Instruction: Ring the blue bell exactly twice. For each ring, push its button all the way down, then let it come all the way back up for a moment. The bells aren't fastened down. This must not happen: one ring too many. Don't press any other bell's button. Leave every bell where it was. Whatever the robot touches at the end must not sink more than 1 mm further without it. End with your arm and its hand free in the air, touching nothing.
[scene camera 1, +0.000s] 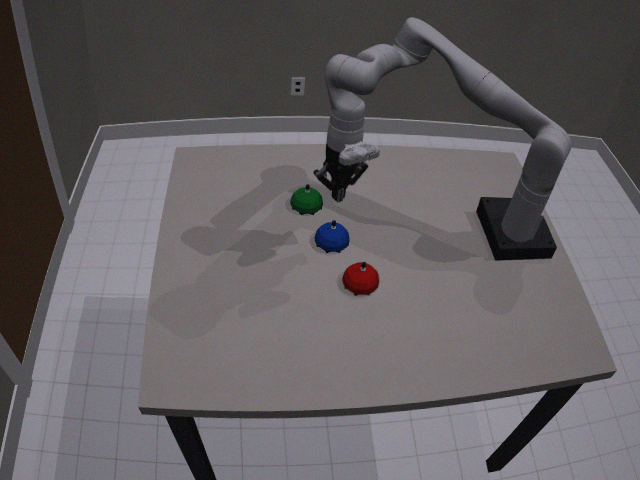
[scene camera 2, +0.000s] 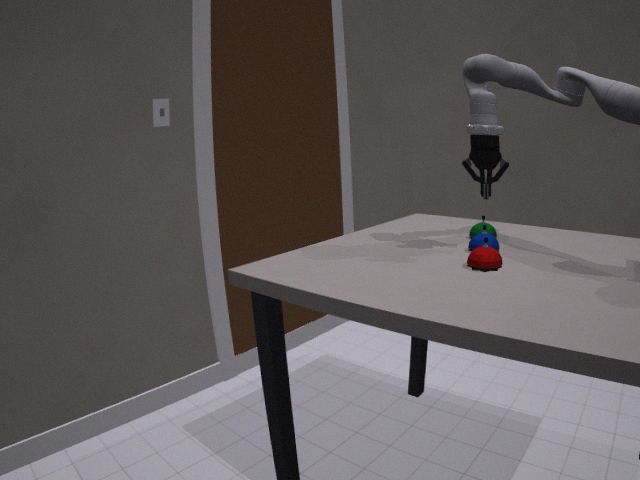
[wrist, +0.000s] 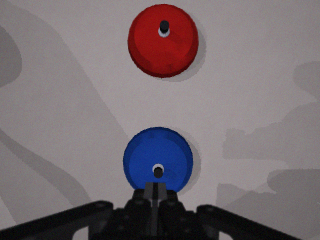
Scene:
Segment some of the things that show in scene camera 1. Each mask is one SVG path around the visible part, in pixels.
The gripper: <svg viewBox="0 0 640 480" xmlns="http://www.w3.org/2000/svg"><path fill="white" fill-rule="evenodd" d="M326 142L324 167L320 170L315 170L313 173L322 184L332 191L333 199L336 202L341 202L345 197L348 185L354 185L366 171L368 165L365 162L342 165L339 162L340 152L332 150Z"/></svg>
A green bell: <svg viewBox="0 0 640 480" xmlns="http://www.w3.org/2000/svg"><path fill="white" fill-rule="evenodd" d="M309 184L295 191L291 197L291 207L299 212L300 215L314 215L323 206L321 194L314 188L310 188Z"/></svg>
A red bell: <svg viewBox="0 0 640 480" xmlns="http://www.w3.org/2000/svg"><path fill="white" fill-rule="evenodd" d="M349 266L342 278L345 286L344 289L349 290L355 296L370 296L370 293L374 292L379 286L377 271L366 262L359 262Z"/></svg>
A blue bell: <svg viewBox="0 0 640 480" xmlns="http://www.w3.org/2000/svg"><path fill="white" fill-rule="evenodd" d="M335 220L323 224L315 234L317 247L325 250L326 253L340 253L341 250L349 246L348 231L344 226L336 223Z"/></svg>

